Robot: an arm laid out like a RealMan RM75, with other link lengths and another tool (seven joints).
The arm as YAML. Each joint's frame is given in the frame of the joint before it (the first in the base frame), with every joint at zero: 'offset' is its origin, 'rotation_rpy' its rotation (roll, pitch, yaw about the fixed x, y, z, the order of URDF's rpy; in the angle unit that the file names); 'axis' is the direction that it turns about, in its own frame. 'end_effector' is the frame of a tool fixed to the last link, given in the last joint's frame.
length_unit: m
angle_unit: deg
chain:
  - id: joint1
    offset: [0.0, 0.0, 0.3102]
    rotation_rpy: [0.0, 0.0, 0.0]
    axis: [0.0, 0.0, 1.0]
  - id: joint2
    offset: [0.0, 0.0, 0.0]
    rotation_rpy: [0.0, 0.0, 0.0]
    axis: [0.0, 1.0, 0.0]
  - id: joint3
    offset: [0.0, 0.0, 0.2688]
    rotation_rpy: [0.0, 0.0, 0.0]
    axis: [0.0, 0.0, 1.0]
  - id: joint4
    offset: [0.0, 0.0, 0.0]
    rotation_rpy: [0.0, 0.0, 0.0]
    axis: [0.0, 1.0, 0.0]
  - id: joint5
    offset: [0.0, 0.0, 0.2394]
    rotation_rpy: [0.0, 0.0, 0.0]
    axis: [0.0, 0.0, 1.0]
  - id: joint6
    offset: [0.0, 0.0, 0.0]
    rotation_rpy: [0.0, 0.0, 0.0]
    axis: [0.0, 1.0, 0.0]
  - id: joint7
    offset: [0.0, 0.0, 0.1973]
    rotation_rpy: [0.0, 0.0, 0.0]
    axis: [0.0, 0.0, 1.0]
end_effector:
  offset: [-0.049, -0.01, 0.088]
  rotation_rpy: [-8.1, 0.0, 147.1]
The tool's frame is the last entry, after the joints.
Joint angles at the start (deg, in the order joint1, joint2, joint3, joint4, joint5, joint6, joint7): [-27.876 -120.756 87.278 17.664 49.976 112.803 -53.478]
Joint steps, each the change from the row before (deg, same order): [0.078 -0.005 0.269 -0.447 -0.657 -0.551 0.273]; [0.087 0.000 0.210 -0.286 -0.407 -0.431 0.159]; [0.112 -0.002 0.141 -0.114 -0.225 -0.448 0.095]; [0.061 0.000 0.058 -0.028 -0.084 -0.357 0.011]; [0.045 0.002 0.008 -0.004 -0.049 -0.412 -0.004]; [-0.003 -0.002 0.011 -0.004 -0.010 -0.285 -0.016]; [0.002 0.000 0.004 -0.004 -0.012 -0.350 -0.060]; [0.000 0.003 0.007 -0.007 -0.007 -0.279 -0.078]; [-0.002 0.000 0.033 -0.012 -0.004 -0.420 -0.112]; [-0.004 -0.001 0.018 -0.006 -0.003 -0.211 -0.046]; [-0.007 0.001 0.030 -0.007 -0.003 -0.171 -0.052]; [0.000 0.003 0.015 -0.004 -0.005 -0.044 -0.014]
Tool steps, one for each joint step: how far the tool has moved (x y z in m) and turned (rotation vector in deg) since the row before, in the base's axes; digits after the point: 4 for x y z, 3 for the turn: [-0.0021 0.0031 -0.0013 0.335 0.157 0.939]; [-0.0018 0.0020 -0.0012 0.178 0.186 0.673]; [-0.0016 0.0016 -0.0013 0.143 0.250 0.530]; [-0.0010 0.0012 -0.0010 0.066 0.223 0.342]; [-0.0010 0.0015 -0.0011 0.090 0.259 0.358]; [-0.0006 0.0010 -0.0009 0.029 0.193 0.205]; [-0.0007 0.0012 -0.0010 0.007 0.231 0.274]; [-0.0006 0.0009 -0.0008 -0.028 0.187 0.227]; [-0.0009 0.0012 -0.0014 -0.060 0.292 0.325]; [-0.0004 0.0006 -0.0007 -0.022 0.147 0.157]; [-0.0004 0.0004 -0.0006 -0.043 0.125 0.123]; [-0.0001 0.0001 -0.0002 -0.014 0.035 0.034]
